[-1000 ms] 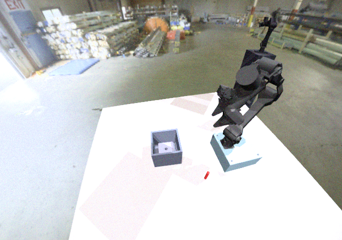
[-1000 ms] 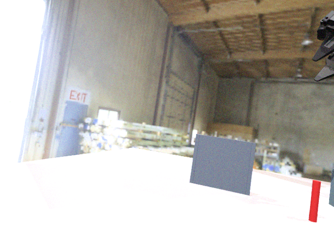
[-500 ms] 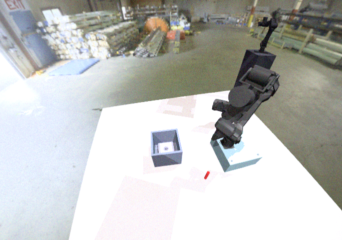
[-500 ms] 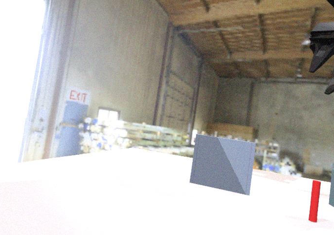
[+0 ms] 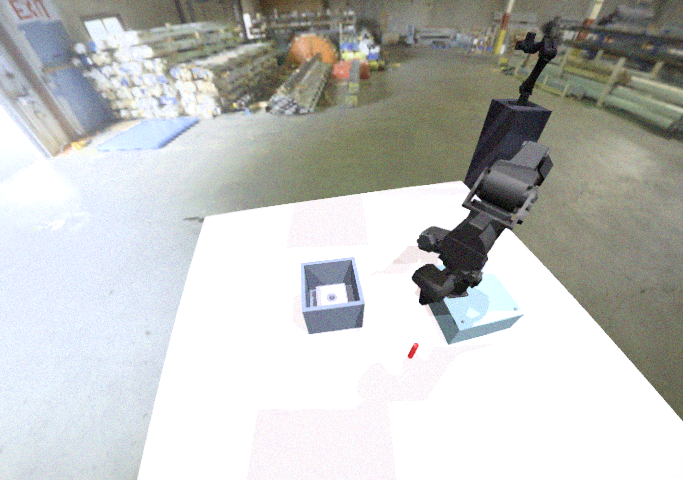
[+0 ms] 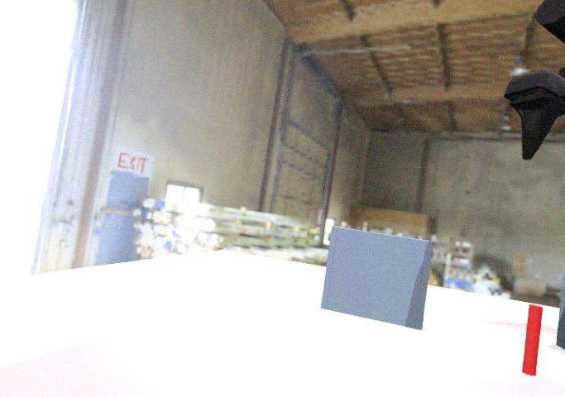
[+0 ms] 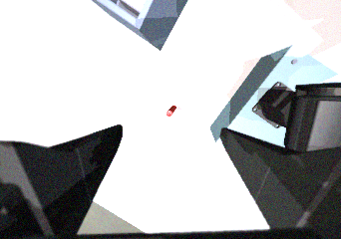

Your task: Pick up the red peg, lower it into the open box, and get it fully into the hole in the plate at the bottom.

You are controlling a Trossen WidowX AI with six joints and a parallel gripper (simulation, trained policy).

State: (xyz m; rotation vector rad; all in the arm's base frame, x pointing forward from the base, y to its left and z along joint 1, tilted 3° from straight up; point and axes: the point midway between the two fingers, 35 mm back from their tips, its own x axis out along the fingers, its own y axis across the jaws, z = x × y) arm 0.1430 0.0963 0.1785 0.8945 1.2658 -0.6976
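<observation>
Now: gripper tip 2 cm short of the red peg, 4 cm to the right of it and 21 cm above it.
</observation>
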